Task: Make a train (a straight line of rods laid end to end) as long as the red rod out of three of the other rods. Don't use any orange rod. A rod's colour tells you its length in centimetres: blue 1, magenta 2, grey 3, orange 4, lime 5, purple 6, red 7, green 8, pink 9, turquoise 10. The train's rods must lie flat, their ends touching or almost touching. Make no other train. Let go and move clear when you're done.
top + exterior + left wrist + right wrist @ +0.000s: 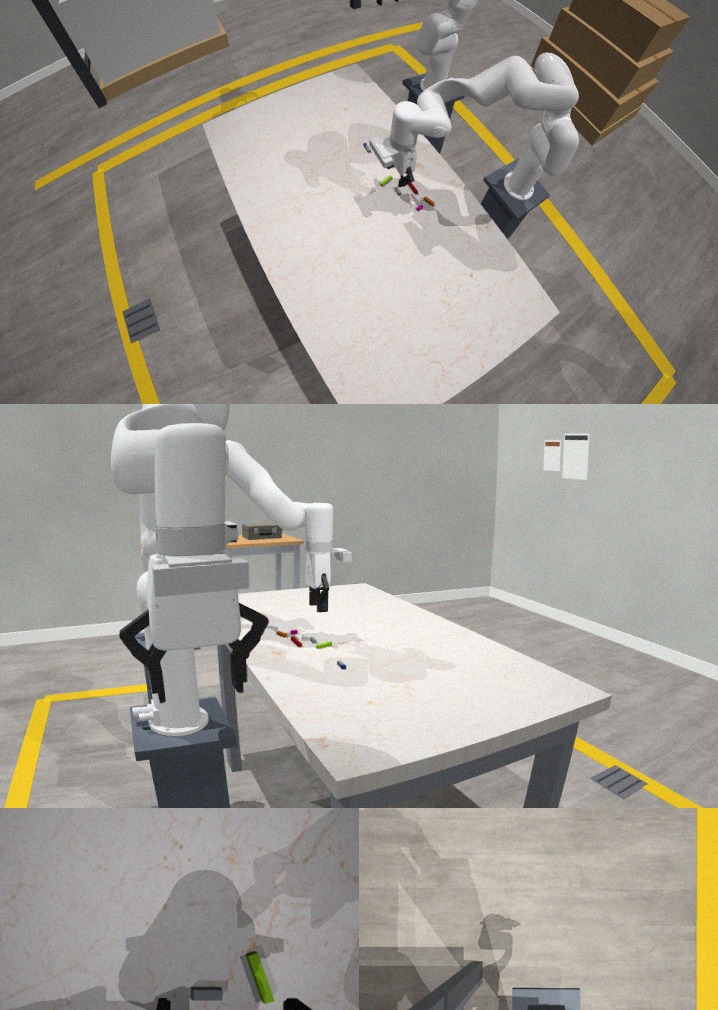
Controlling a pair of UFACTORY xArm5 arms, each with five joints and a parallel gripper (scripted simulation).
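Now: the lime rod 11 cm below my left hand and 5 cm to the right of it. From my left hand the other things lie so: orange rod (11 cm below, 9 cm behind, 8 cm to the left); red rod (11 cm below, 7 cm behind); magenta rod (11 cm below, 9 cm to the left, 5 cm behind).
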